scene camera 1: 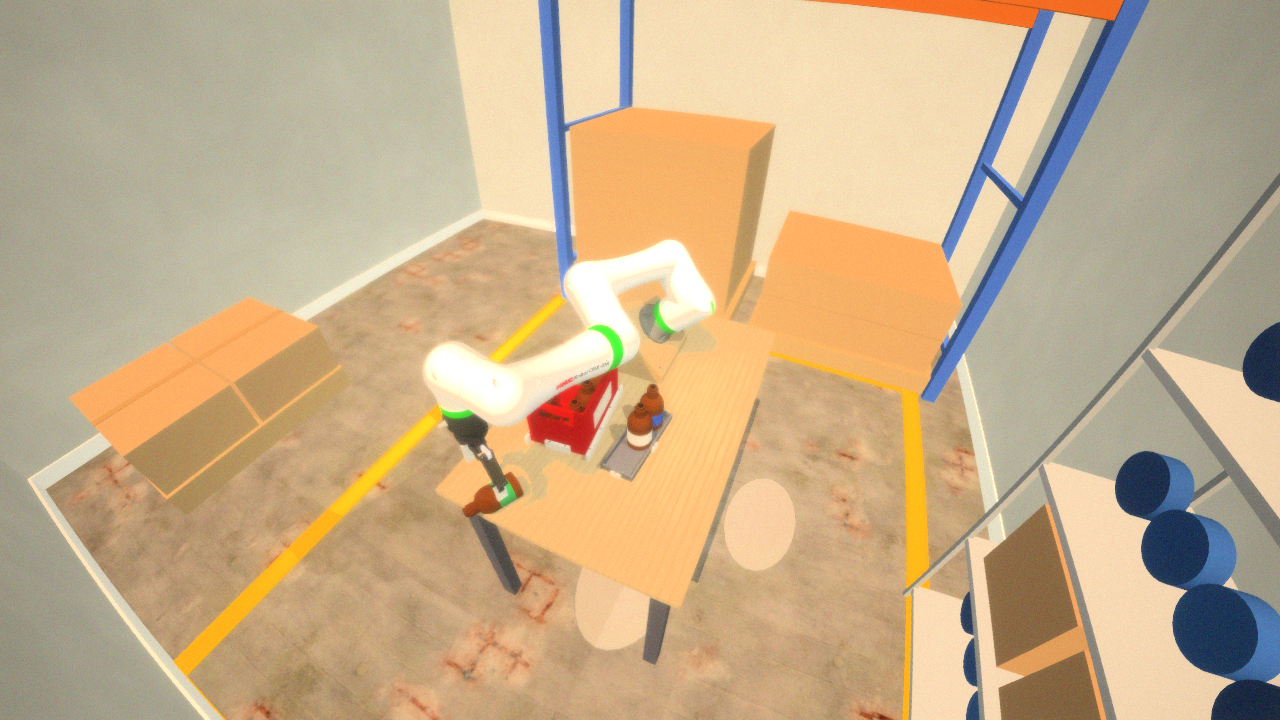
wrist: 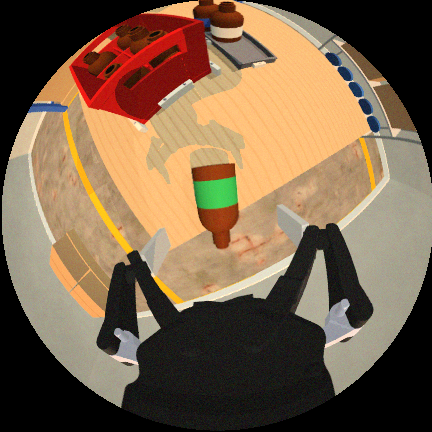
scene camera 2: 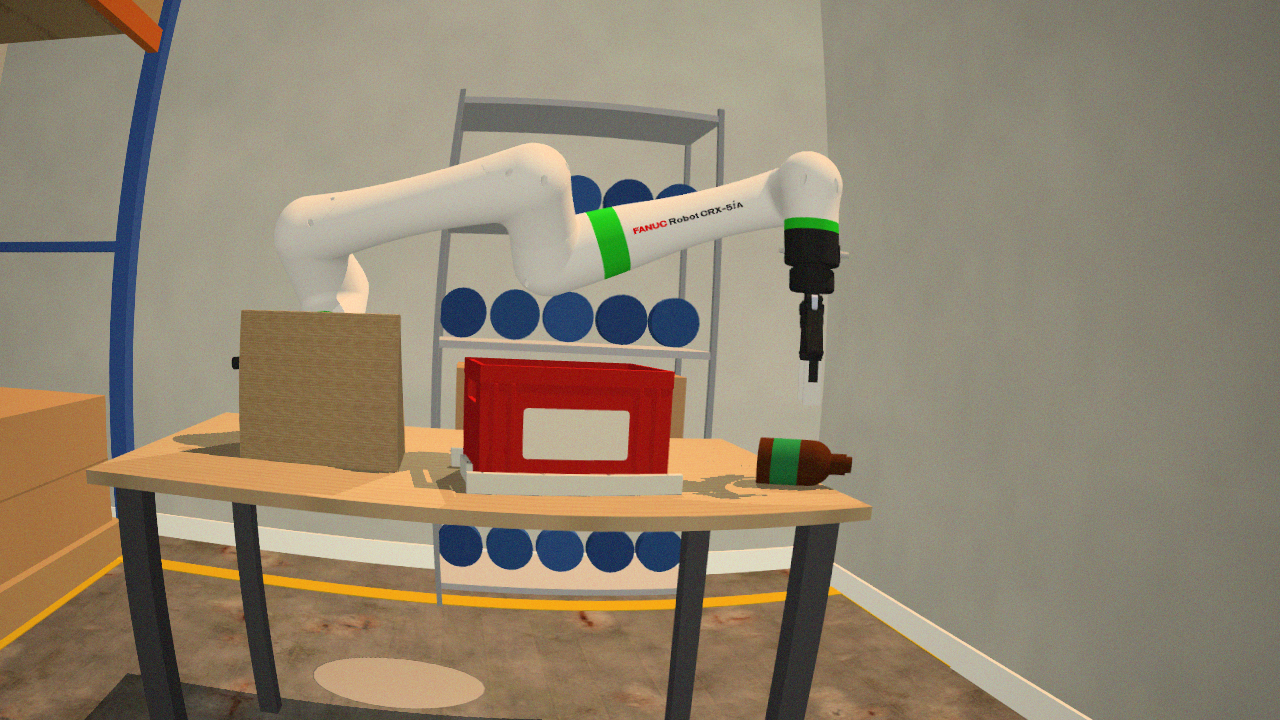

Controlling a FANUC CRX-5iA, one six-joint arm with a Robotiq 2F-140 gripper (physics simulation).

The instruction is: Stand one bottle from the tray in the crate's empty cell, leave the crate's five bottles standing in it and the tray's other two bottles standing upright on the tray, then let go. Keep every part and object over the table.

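Seen in the pictures: gripper, fingertip midpoint: (scene camera 1: 486, 477) (wrist: 221, 226) (scene camera 2: 808, 402); arm's base at its link origin: (scene camera 1: 654, 324) (scene camera 2: 320, 376).
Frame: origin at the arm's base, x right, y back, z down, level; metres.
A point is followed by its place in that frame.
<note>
A brown bottle with a green label (scene camera 1: 481, 503) {x 0.068, y -0.830, z 0.068 m} (scene camera 2: 801, 462) {x 0.104, y -0.777, z 0.087 m} (wrist: 216, 192) {x 0.056, y -0.764, z 0.056 m} lies on its side at the table's end, its neck past the edge. My gripper (scene camera 1: 501, 487) {x 0.063, y -0.794, z -0.003 m} (scene camera 2: 811, 392) {x 0.063, y -0.794, z -0.003 m} (wrist: 221, 226) {x 0.063, y -0.794, z -0.003 m} is open and empty, pointing down above this bottle, fingers to either side of its neck end in the wrist view. The white-label bottle (scene camera 1: 639, 428) {x -0.176, y -0.438, z 0.027 m} (wrist: 226, 22) {x -0.142, y -0.439, z 0.036 m} and the blue-label bottle (scene camera 1: 654, 402) {x -0.173, y -0.340, z 0.011 m} (wrist: 202, 14) stand upright on the grey tray (scene camera 1: 620, 462) {x -0.151, y -0.503, z 0.124 m} (wrist: 245, 53) {x -0.157, y -0.502, z 0.125 m}. The red crate (scene camera 1: 547, 430) {x 0.065, y -0.551, z 0.061 m} (scene camera 2: 487, 429) {x 0.178, y -0.307, z 0.042 m} (wrist: 200, 55) {x -0.039, y -0.530, z 0.048 m} holds several brown bottles; its empty cell cannot be made out.
White guide strips (scene camera 2: 572, 484) {x 0.166, y -0.426, z 0.113 m} (wrist: 176, 94) {x 0.035, y -0.557, z 0.110 m} border the crate's base on the wooden table (scene camera 1: 707, 402) {x -0.280, y -0.146, z 0.130 m} (scene camera 2: 537, 511) {x 0.270, y -0.376, z 0.130 m} (wrist: 300, 100) {x -0.204, y -0.667, z 0.130 m}. A tall brown panel-like block (scene camera 2: 320, 389) {x 0.102, y -0.030, z 0.011 m} stands near the arm's base. The forearm passes above the crate in scene camera 1's view.
</note>
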